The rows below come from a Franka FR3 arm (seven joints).
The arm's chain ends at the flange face. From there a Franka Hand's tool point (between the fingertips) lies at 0.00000 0.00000 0.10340 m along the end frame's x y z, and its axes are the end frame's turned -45 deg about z.
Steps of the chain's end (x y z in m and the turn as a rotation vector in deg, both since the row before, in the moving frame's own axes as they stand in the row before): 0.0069, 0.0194, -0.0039, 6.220, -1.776, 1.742; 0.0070, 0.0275, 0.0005, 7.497, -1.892, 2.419; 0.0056, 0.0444, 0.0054, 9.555, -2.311, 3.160
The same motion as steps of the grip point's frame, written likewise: -0.0030, 0.0085, -0.0046, 5.654, 3.142, 1.742; -0.0071, 0.0126, -0.0004, 6.639, 3.963, 2.419; -0.0178, 0.0205, 0.0039, 8.391, 5.122, 3.160
